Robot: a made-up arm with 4 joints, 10 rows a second.
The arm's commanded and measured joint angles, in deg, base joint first. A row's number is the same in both.
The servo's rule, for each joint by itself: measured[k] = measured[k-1] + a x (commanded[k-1-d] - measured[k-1]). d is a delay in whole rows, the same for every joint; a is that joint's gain. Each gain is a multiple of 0.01, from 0.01 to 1. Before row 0 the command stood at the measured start. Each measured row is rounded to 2 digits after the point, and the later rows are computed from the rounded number. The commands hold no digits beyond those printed.
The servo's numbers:
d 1
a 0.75 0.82 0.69 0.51
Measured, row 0:
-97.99 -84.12 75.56 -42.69
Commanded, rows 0 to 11:
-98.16 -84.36 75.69 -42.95
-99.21 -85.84 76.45 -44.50
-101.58 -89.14 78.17 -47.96
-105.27 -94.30 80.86 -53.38
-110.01 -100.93 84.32 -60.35
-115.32 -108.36 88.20 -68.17
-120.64 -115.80 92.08 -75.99
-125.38 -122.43 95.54 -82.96
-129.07 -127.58 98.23 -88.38
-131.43 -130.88 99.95 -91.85
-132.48 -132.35 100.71 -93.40
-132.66 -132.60 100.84 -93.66
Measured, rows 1 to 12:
-97.99 -84.12 75.56 -42.69
-98.12 -84.32 75.65 -42.82
-98.94 -85.57 76.20 -43.68
-100.92 -88.50 77.56 -45.86
-104.18 -93.26 79.84 -49.70
-108.55 -99.55 82.93 -55.13
-113.63 -106.77 86.57 -61.78
-118.89 -114.17 90.37 -69.03
-123.76 -120.94 93.94 -76.13
-127.74 -126.38 96.90 -82.38
-130.51 -130.07 99.00 -87.21
-131.99 -131.94 100.18 -90.37

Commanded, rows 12 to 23:
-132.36 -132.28 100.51 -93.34
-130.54 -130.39 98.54 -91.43
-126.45 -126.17 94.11 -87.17
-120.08 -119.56 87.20 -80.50
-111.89 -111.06 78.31 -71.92
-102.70 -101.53 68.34 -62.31
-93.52 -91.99 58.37 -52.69
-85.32 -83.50 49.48 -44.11
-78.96 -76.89 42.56 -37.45
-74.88 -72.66 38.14 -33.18
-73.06 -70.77 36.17 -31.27
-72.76 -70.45 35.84 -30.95
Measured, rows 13 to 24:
-132.49 -132.48 100.64 -92.05
-132.39 -132.32 100.55 -92.71
-131.00 -130.74 99.16 -92.06
-127.59 -126.99 95.68 -89.57
-121.96 -120.90 89.83 -84.94
-114.41 -112.83 81.88 -78.30
-105.63 -103.56 72.54 -70.15
-96.55 -94.07 62.76 -61.25
-88.13 -85.40 53.60 -52.51
-81.25 -78.42 45.98 -44.83
-76.47 -73.70 40.57 -38.89
-73.91 -71.30 37.53 -35.00

